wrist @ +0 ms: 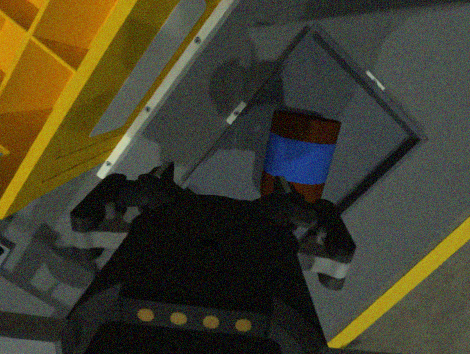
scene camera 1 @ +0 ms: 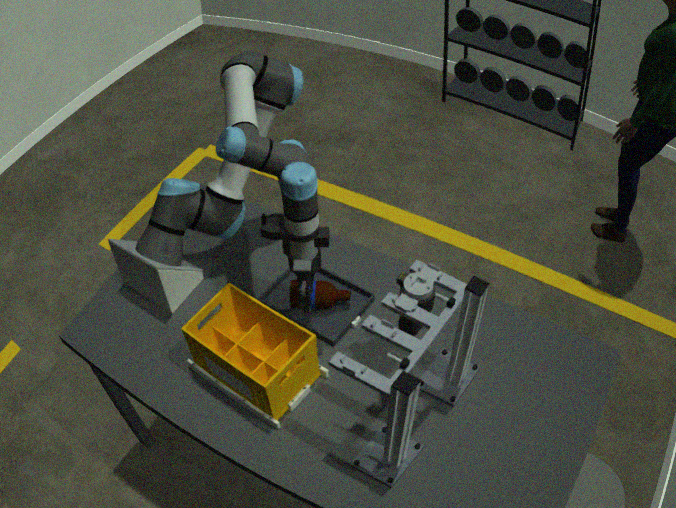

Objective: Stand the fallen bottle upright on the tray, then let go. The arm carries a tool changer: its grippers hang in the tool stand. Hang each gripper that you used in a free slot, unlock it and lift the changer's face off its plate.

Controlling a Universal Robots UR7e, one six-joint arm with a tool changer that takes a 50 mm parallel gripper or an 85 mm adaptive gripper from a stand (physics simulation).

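Places are measured from the arm's base along level axes (x back, y right, z up), in centimetres.
Pixels of known places: arm's base, origin of its link: (scene camera 1: 157,256).
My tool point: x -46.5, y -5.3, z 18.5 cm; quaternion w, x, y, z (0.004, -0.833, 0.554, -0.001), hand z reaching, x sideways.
Observation:
For each thing: its top centre in the pictures, then the offset to it from my tool point.
- brown bottle with a blue label, centre of its top: (wrist: 298,193) (scene camera 1: 320,285) dx +1.2, dy -8.1, dz -22.5 cm
- yellow divided crate, centre of its top: (scene camera 1: 245,332) dx +6.3, dy +19.5, dz -12.9 cm
- tool, centre of its top: (scene camera 1: 416,282) dx -28.7, dy +4.6, dz +5.6 cm
The brown bottle with a blue label (scene camera 1: 329,294) (wrist: 301,159) lies on its side on the dark tray (scene camera 1: 344,330) (wrist: 380,172). In the scene view its neck points right, toward the tool stand (scene camera 1: 468,338); in the wrist view the neck is hidden behind the gripper. My gripper (scene camera 1: 307,287) (wrist: 225,181) is open, with its fingers spread wide. It is low over the label end of the bottle, and in the wrist view one finger overlaps the bottle's near part. Whether a finger touches the bottle I cannot tell.
A yellow divided crate (scene camera 1: 252,349) (wrist: 55,125) stands beside the tray, edged by pale rails (scene camera 1: 234,394) (wrist: 147,109). Another tool (scene camera 1: 418,286) hangs at the stand's far end. A person (scene camera 1: 650,103) and a rack (scene camera 1: 587,71) are beyond the table.

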